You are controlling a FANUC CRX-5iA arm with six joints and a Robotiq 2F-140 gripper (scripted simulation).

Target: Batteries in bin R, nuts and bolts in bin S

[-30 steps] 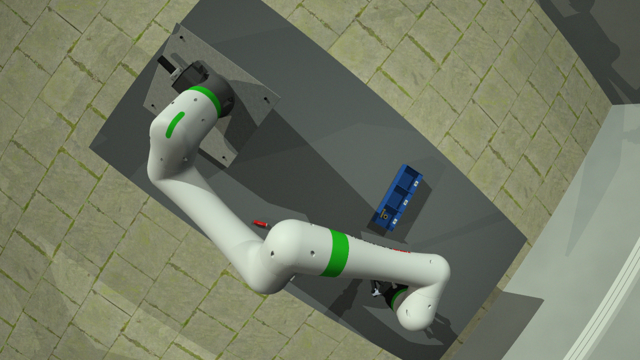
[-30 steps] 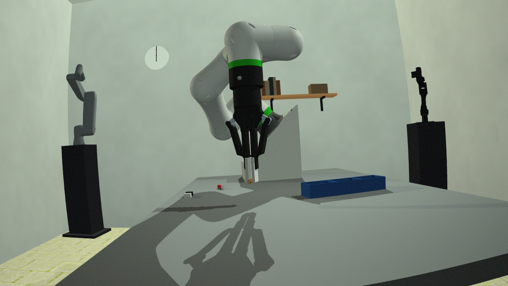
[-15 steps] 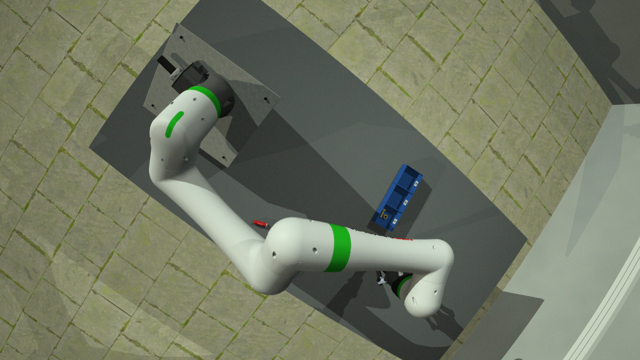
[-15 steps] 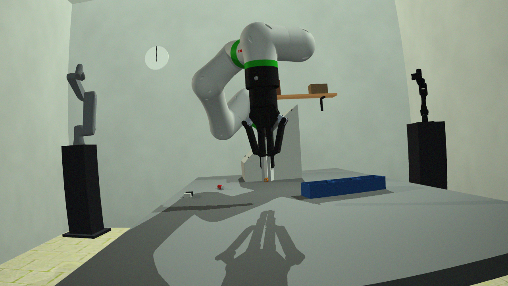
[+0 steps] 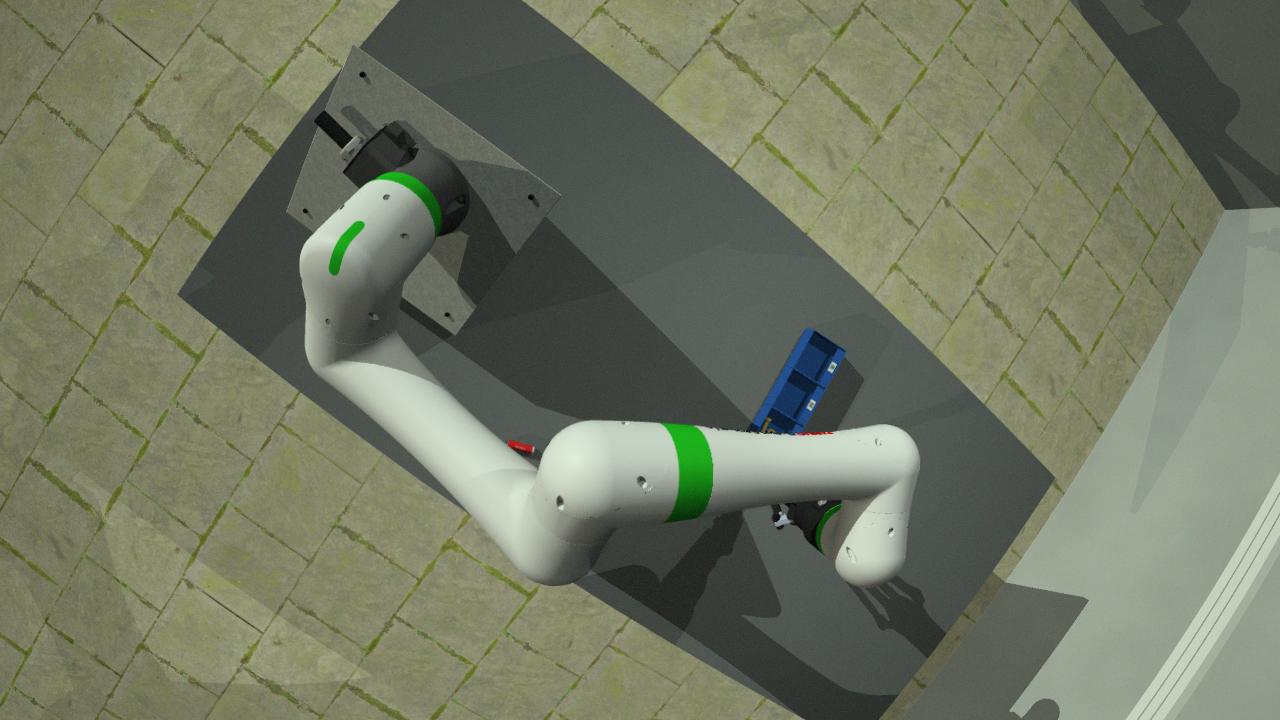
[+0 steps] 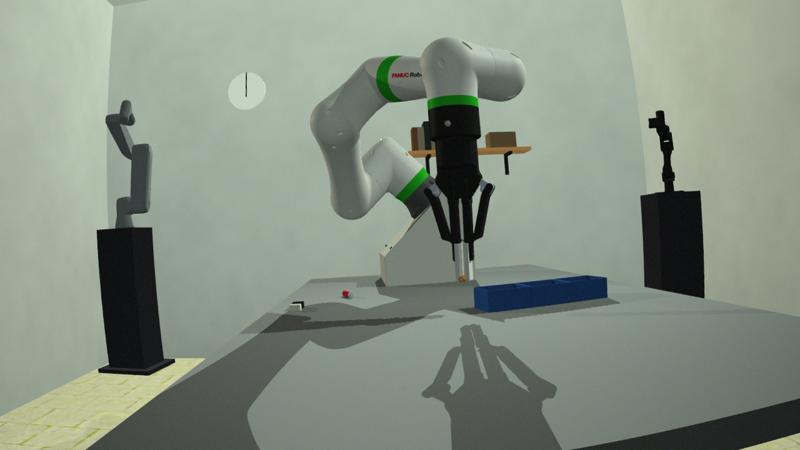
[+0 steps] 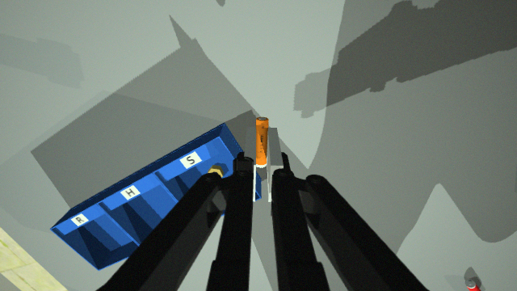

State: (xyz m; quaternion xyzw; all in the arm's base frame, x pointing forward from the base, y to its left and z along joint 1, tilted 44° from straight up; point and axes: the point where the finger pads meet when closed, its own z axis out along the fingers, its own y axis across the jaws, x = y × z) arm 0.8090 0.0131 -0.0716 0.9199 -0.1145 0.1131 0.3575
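The blue three-compartment bin is 6 cm behind my hand, 15 cm to the left of it and 7 cm below it. From my hand the other things lie so: orange battery 3 cm below; yellow bolt 7 cm behind, 7 cm to the left, 8 cm below; brass nut 5 cm behind, 7 cm to the left, 8 cm below.
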